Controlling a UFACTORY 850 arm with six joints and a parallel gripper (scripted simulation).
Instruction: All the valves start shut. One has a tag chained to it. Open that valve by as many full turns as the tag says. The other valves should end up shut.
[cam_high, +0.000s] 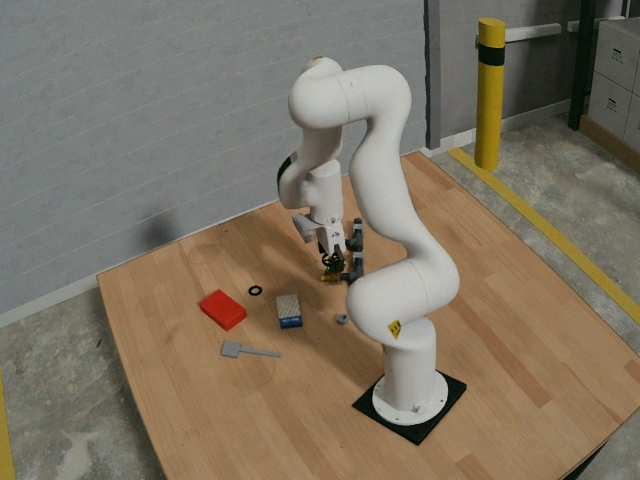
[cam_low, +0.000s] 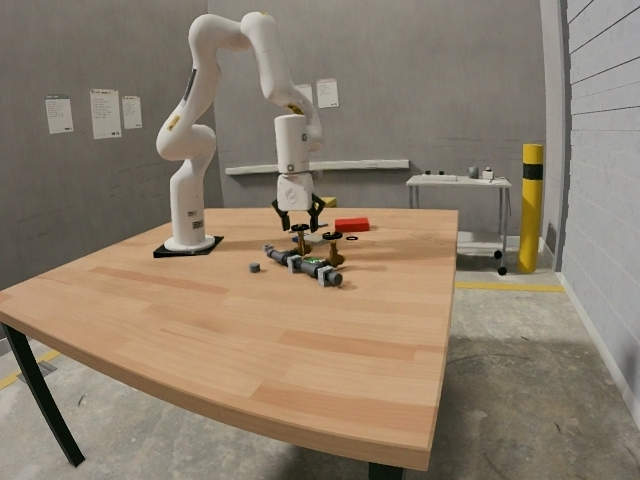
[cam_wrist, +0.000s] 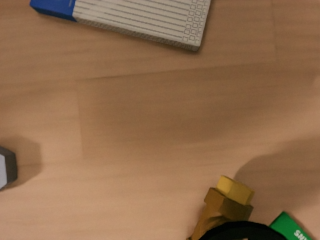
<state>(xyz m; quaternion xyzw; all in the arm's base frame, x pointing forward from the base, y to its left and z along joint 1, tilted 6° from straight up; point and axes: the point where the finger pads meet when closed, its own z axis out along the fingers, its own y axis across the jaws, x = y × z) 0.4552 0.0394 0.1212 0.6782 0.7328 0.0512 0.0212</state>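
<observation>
My gripper is now 50 mm short of the green tag, 30 mm to the left of it and 90 mm above it. Round my hand: red block: 330 mm to the left, 80 mm below; grey paddle-shaped tool: 160 mm behind, 300 mm to the left, 90 mm below; blue-and-grey box: 70 mm behind, 150 mm to the left, 80 mm below.
</observation>
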